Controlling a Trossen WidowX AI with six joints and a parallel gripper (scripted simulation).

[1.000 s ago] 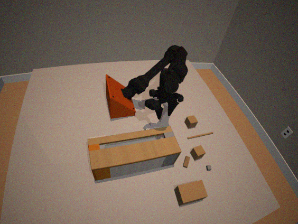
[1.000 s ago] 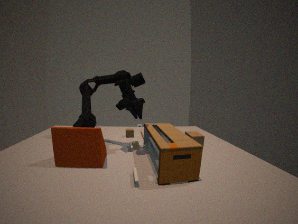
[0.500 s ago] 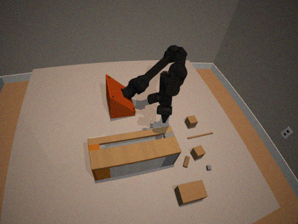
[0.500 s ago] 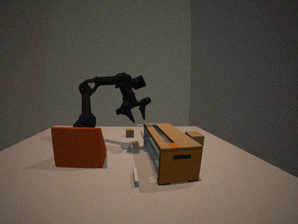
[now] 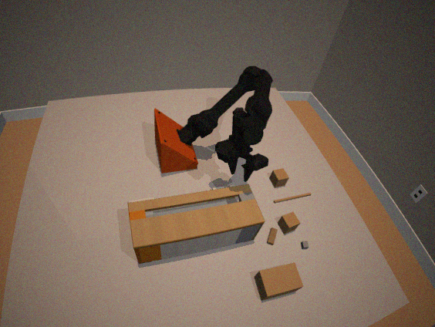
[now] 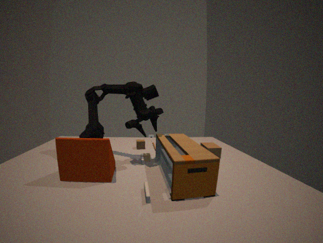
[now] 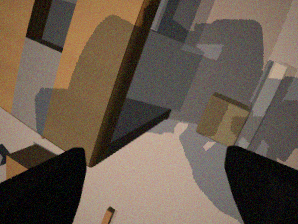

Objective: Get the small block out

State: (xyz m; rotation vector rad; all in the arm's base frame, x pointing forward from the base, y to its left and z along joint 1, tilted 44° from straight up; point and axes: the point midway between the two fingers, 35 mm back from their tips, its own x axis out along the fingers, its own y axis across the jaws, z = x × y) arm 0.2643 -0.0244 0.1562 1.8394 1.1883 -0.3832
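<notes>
Right now the tan cube is 12 cm below my gripper tip and 2 cm behind it. Round my gripper tip: thin stick: 24 cm to the left, 13 cm below, 8 cm ahead; then grey cube: 26 cm ahead, 16 cm to the left, 12 cm below; then tan block: 34 cm ahead, 10 cm below.
</notes>
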